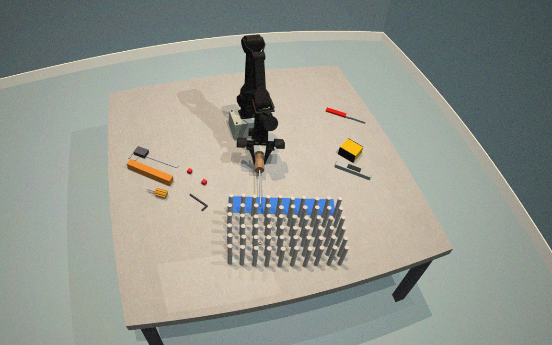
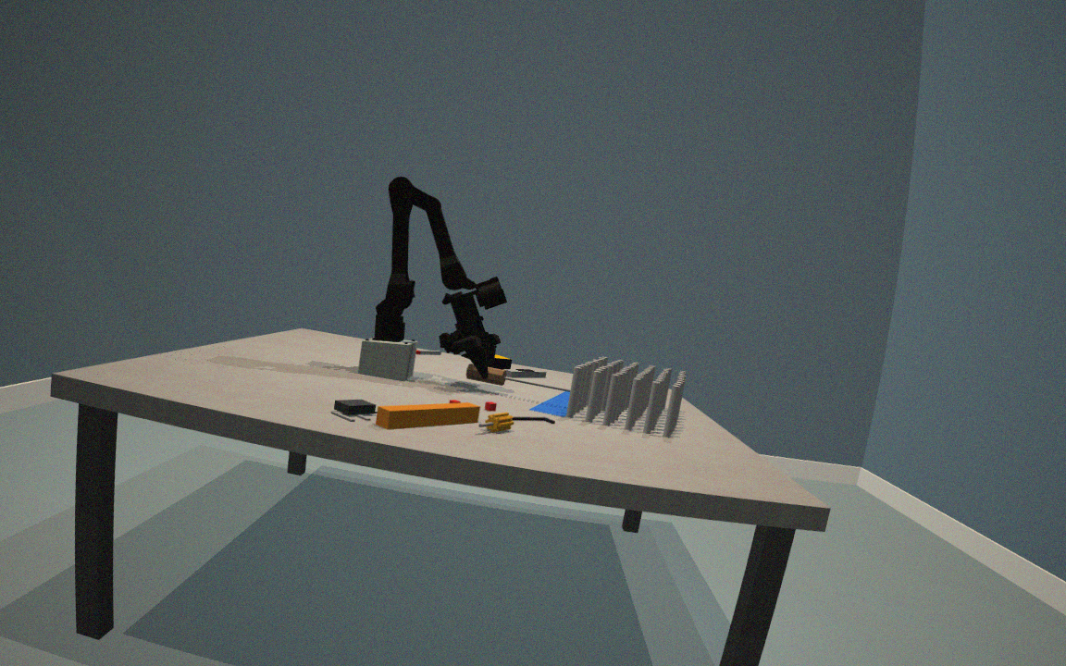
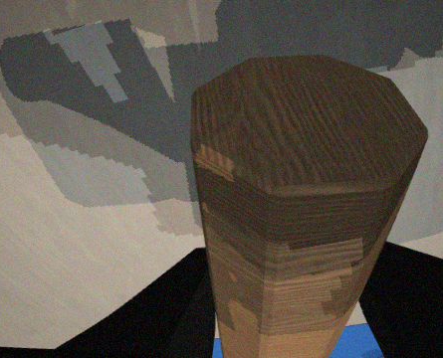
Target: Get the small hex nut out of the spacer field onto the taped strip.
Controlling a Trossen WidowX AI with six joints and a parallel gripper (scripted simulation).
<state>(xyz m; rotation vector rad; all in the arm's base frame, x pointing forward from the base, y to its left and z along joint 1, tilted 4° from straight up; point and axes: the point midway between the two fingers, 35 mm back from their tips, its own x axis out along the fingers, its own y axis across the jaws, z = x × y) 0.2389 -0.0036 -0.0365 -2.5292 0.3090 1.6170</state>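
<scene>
The blue taped strip is 200 mm ahead of my gripper tip, 40 mm to the left of it and 30 mm below it. Round my gripper tip: hex nut (340 mm ahead, 90 mm to the right, 30 mm below); black hex key (130 mm ahead, 260 mm to the right, 30 mm below); grey bar (80 mm ahead, 390 mm to the left, 20 mm below).
</scene>
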